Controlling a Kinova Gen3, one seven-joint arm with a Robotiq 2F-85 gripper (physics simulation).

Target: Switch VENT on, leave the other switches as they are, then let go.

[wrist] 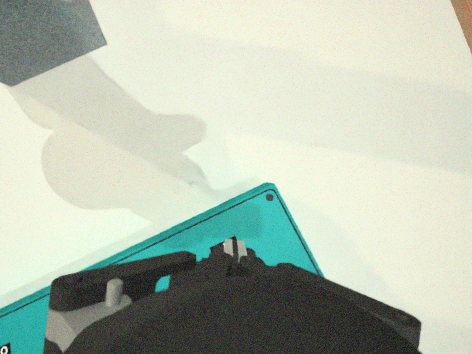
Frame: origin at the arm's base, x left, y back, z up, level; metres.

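Seen in the pictures: gripper, fingertip midpoint: (232, 253).
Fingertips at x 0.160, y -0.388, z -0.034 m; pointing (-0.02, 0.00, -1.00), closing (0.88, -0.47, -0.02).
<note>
Offsets run from my fingertips to a thing's top centre. "*": to the spot under its first point. Level surfaces: height alone.
A teal panel (227, 217) shows in the lower half of the wrist view, with one corner pointing up and a dark screw {dx +0.045, dy +0.020, dz -0.062 m} (270, 197) at that corner. My gripper (232, 253) is shut and empty, with its light fingertips together over the panel near that corner. Part of a black label {* dx -0.244, dy -0.025, dz -0.055 m} (4, 349) with white lettering shows at the lower left edge; its word cannot be read. The VENT switch and the other switches do not show; the gripper's body hides much of the panel.
A dark grey block (47, 37) shows at the upper left. A brown strip (466, 20) shows at the upper right corner. The panel lies on a pale surface {dz -0.127 m} (375, 210), with soft shadows across it.
</note>
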